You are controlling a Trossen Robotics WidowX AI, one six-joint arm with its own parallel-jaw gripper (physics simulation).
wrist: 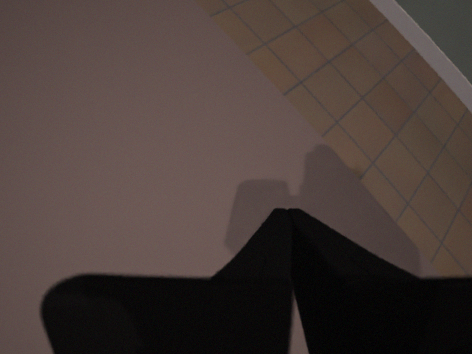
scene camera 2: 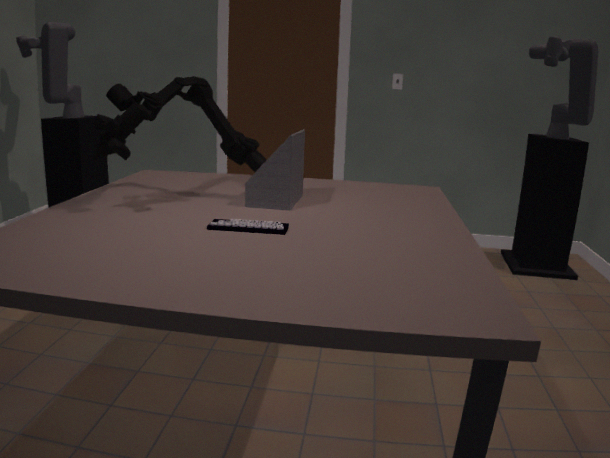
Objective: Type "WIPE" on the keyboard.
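Where they show: gripper, fingertip midpoint: (wrist: pixel 285 221) (scene camera 2: pixel 93 158); arm's base at its link origin: (scene camera 2: pixel 263 168).
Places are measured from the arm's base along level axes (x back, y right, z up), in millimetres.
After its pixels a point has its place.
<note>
A small keyboard (scene camera 2: pixel 248 226) {y -62, x -356, z -96 mm} with a black case and pale keys lies flat on the table (scene camera 2: pixel 350 270) {y -355, x -563, z -110 mm} (wrist: pixel 125 125) {y 464, x -440, z -110 mm}, in front of a grey wedge-shaped block. The lettering on its keys is too small to read. The keyboard does not show in the wrist view. My gripper (scene camera 2: pixel 106 144) (wrist: pixel 285 221) {y 439, x -311, z 56 mm} is shut, with its dark fingertips together and nothing between them. It hangs above the table's far left part, well to the left of the keyboard and apart from it. In the scene view its fingertips are hard to make out against a black pedestal.
The grey wedge-shaped block (scene camera 2: pixel 275 175) {y -70, x -107, z -2 mm} stands upright behind the keyboard, in front of my arm's base. The table edge and tiled floor (wrist: pixel 350 100) show beside the fingers' shadow. Two other grey arms (scene camera 2: pixel 55 62) (scene camera 2: pixel 582 82) stand on black pedestals beyond the table.
</note>
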